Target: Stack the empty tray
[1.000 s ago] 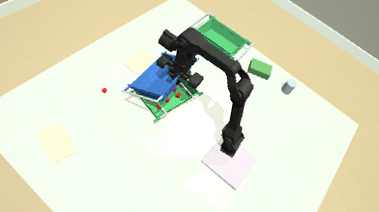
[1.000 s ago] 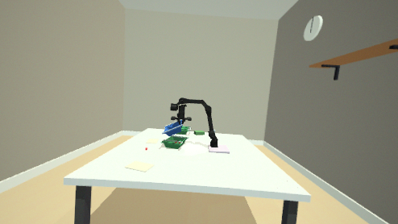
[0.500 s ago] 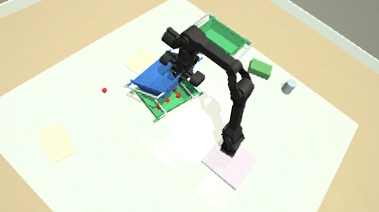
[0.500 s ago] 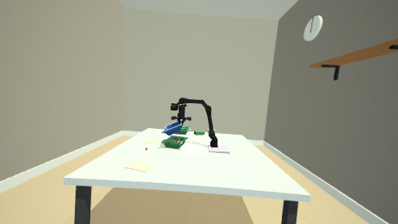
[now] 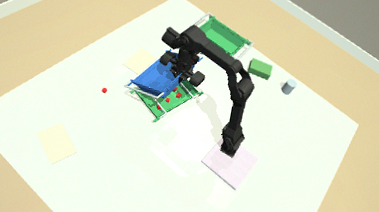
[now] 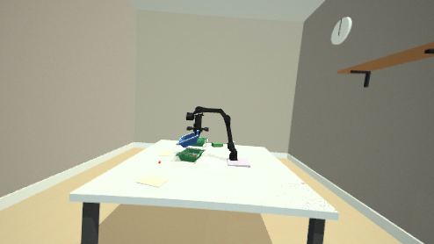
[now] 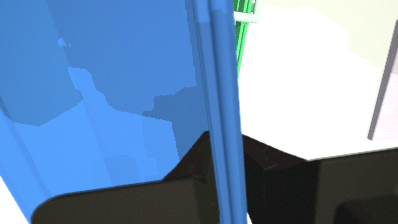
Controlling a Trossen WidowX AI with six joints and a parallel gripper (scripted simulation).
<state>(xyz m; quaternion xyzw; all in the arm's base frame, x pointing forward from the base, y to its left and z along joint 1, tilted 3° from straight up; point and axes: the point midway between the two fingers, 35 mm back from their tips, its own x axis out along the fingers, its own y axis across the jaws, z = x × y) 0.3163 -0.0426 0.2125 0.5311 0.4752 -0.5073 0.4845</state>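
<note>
My gripper tip is 70 mm short of the blue tray and 10 mm to the left of it. From my gripper tip the other things lie so: green block: 260 mm behind, 490 mm to the right, 160 mm below; grey cylinder: 430 mm behind, 470 mm to the right, 140 mm below.
</note>
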